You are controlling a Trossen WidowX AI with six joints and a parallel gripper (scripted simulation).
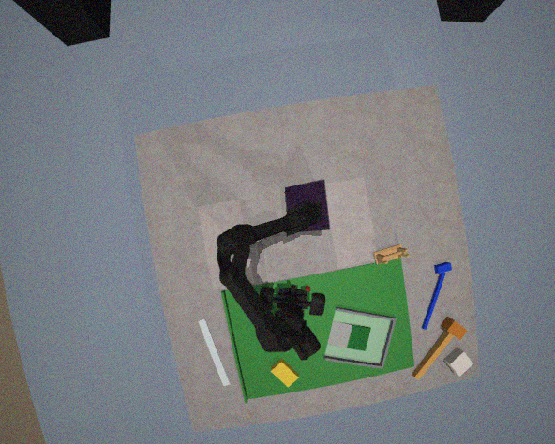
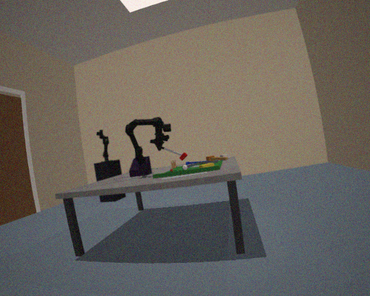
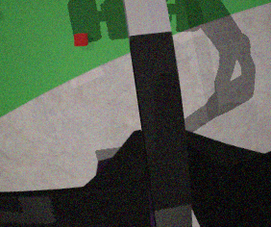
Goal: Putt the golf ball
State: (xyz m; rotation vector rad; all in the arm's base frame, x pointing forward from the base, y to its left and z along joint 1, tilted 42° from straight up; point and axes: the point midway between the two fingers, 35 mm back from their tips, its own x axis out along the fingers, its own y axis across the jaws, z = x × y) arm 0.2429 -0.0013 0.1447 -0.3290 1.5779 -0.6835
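The red block is 18 cm below my gripper tip, 7 cm to the left of it and 5 cm ahead of it. The rest, counted from my gripper tip: wooden rack (40 cm to the left, 16 cm below, 5 cm behind); yellow block (39 cm ahead, 18 cm below, 5 cm to the right); green mat (24 cm ahead, 19 cm below, 11 cm to the left).
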